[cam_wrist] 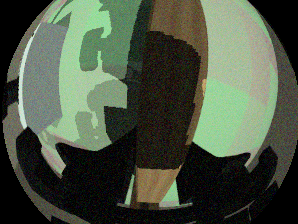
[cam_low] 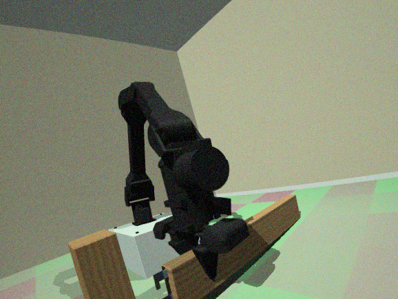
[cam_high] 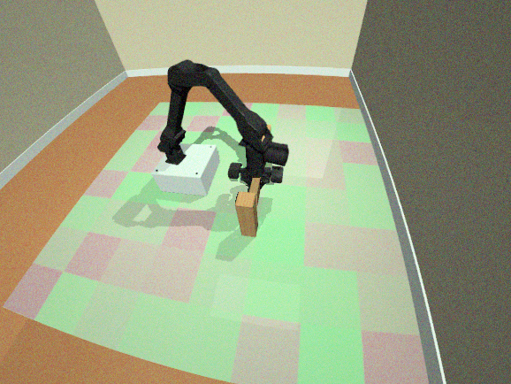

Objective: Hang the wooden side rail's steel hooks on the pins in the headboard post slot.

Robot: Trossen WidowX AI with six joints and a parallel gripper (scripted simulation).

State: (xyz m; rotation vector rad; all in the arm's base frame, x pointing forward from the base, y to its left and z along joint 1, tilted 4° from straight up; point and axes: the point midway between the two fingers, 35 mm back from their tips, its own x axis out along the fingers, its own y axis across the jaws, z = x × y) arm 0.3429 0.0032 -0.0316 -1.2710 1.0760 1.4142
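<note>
The wooden headboard post lies 150 mm to the right of my gripper tip, 40 mm above it and 30 mm ahead of it.
</note>
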